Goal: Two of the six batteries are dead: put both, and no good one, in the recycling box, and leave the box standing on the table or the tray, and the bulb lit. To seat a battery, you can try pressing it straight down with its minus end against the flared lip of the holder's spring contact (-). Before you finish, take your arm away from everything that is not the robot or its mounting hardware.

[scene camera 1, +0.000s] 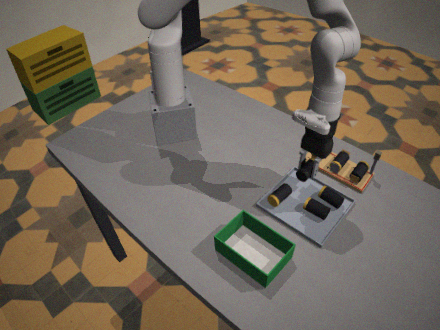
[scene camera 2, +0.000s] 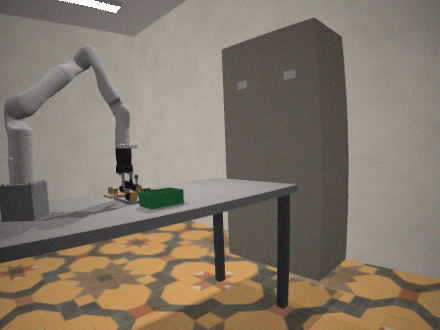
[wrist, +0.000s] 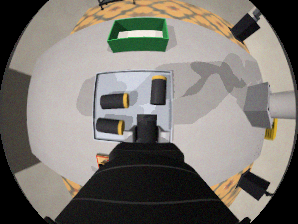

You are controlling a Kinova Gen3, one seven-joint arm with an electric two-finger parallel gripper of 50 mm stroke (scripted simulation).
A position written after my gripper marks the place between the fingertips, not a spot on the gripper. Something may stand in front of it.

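I can see my gripper (scene camera 1: 307, 172), which is visible from the wrist as well (wrist: 146, 131). A green recycling box (scene camera 2: 165, 197) is also there for me to see.
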